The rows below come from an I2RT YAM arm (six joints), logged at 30 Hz.
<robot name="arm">
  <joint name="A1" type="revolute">
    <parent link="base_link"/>
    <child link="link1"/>
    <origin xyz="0 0 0.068"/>
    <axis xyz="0 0 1"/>
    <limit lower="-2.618" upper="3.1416"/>
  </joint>
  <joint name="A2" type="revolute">
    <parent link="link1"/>
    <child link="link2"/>
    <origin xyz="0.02 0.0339 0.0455"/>
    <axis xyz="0 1 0"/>
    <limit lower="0" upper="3.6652"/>
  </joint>
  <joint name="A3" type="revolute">
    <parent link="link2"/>
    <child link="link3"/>
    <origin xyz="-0.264 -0.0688 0"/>
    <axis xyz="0 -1 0"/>
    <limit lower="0" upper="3.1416"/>
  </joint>
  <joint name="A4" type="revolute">
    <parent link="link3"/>
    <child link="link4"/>
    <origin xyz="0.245 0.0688 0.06"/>
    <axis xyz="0 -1 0"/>
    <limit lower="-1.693" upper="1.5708"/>
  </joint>
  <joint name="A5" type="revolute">
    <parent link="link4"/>
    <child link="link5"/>
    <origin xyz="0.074 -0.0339 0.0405"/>
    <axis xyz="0 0 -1"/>
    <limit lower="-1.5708" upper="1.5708"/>
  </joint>
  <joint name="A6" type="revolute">
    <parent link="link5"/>
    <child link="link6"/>
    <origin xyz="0.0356 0 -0.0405"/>
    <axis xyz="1 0 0"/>
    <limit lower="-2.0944" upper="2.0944"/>
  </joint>
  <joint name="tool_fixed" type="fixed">
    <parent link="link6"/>
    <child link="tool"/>
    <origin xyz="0 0 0" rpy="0 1.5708 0"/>
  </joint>
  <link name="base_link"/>
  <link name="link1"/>
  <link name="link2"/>
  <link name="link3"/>
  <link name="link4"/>
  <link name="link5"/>
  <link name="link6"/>
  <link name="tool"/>
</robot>
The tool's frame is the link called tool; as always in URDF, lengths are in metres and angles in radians.
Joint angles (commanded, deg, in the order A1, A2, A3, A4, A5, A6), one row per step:
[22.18, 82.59, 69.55, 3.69, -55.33, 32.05]
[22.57, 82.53, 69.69, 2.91, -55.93, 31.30]
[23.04, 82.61, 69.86, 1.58, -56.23, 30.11]
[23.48, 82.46, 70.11, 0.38, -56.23, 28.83]
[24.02, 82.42, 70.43, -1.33, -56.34, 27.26]
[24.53, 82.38, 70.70, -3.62, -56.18, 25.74]
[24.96, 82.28, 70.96, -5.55, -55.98, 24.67]
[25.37, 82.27, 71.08, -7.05, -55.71, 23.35]
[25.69, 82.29, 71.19, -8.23, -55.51, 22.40]
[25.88, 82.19, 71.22, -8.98, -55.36, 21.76]
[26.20, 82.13, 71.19, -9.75, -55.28, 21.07]
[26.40, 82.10, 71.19, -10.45, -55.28, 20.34]
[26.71, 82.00, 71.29, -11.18, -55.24, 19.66]
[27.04, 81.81, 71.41, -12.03, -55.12, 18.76]
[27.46, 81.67, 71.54, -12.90, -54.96, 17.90]
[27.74, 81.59, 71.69, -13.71, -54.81, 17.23]
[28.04, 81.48, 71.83, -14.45, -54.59, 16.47]
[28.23, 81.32, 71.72, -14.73, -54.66, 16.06]
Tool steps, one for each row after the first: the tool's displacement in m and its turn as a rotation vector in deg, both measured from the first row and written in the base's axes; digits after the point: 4 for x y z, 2 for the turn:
[-0.0018, 0.0019, 0.0000, -0.28, -0.16, 1.05]
[-0.0033, 0.0044, -0.0016, -0.93, -0.15, 1.94]
[-0.0054, 0.0062, -0.0012, -1.47, -0.67, 2.52]
[-0.0076, 0.0087, -0.0018, -2.25, -0.95, 3.36]
[-0.0099, 0.0108, -0.0036, -3.31, -0.63, 3.94]
[-0.0121, 0.0124, -0.0046, -4.15, -0.26, 4.35]
[-0.0138, 0.0140, -0.0062, -4.98, -0.32, 4.73]
[-0.0151, 0.0154, -0.0075, -5.63, -0.28, 5.04]
[-0.0163, 0.0159, -0.0080, -6.03, -0.36, 5.20]
[-0.0178, 0.0172, -0.0090, -6.46, -0.38, 5.59]
[-0.0189, 0.0179, -0.0100, -6.84, -0.49, 5.93]
[-0.0205, 0.0190, -0.0100, -7.17, -0.69, 6.34]
[-0.0226, 0.0200, -0.0096, -7.57, -1.11, 6.72]
[-0.0248, 0.0215, -0.0094, -7.99, -1.44, 7.17]
[-0.0262, 0.0224, -0.0094, -8.38, -1.60, 7.46]
[-0.0278, 0.0234, -0.0091, -8.77, -1.94, 7.71]
[-0.0292, 0.0238, -0.0093, -8.90, -2.14, 8.05]

